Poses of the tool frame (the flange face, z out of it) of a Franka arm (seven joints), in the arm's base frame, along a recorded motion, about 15 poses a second.
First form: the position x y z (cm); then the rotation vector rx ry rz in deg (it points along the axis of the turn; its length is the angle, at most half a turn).
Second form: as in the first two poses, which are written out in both.
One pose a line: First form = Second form
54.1, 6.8, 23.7, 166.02, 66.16, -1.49 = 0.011, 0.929, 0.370, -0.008, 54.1, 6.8, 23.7
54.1, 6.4, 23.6, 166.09, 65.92, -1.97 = 0.011, 0.929, 0.369, -0.011, 54.1, 6.4, 23.6
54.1, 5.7, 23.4, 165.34, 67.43, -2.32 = 0.012, 0.926, 0.378, -0.013, 54.1, 5.7, 23.4
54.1, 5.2, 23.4, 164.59, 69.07, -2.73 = 0.013, 0.922, 0.387, -0.015, 54.1, 5.2, 23.4
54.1, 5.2, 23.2, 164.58, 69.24, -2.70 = 0.012, 0.922, 0.388, -0.015, 54.1, 5.2, 23.2
